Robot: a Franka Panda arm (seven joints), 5 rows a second.
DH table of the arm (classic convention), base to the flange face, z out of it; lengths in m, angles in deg. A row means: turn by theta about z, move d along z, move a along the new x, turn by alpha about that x. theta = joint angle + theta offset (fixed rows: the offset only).
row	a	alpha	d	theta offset
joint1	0	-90	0.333	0
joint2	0	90	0	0
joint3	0.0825	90	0.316	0
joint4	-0.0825	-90	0	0
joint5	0	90	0.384	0
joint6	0.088	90	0	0
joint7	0	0	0.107	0
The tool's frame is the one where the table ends.
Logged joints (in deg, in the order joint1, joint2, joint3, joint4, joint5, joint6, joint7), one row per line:
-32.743 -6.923 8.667 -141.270 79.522 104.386 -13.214
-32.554 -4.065 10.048 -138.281 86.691 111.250 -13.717
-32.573 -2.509 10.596 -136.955 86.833 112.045 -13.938
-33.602 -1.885 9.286 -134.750 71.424 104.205 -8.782
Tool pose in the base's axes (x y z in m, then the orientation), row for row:
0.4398 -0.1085 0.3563 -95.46 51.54 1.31
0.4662 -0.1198 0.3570 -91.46 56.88 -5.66
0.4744 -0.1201 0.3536 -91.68 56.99 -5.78
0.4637 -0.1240 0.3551 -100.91 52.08 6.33
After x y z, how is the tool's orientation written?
As a rotation vector, in degrees.
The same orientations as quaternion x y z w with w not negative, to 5 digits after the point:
-0.71405 0.38552 0.00980 0.58430
-0.68541 0.42626 -0.04242 0.58882
-0.68656 0.42678 -0.04328 0.58705
-0.74299 0.38346 0.04661 0.54659

